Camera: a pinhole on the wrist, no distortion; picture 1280 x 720 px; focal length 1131.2 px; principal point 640.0 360.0 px. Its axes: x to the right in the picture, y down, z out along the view. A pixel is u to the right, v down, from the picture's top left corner.
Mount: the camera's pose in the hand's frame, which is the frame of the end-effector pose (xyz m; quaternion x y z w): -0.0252 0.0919 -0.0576 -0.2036 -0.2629 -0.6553 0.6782
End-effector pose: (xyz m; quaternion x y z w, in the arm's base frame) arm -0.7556 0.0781 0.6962 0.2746 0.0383 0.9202 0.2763
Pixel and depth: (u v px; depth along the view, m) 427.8 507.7 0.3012
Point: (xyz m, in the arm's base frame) -0.8289 -0.2154 0.8843
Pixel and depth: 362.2 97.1 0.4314
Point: -0.7460 -0.3942 0.8877
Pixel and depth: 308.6 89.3 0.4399
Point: -0.7573 -0.4160 0.8832
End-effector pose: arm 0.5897 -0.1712 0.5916 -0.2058 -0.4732 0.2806 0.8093
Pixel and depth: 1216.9 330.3 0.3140
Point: 0.2715 -0.0694 0.5892
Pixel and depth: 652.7 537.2 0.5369
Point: 0.1573 0.1829 0.5167
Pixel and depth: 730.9 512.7 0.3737
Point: 0.2824 0.0705 0.5240
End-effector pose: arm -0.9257 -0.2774 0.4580 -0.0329 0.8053 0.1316 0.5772
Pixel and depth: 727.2 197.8 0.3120
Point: -0.7657 0.0167 0.5366
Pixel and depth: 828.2 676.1 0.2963
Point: -0.7925 0.0112 0.4085
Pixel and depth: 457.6 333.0 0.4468
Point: -0.7621 0.1856 0.5302
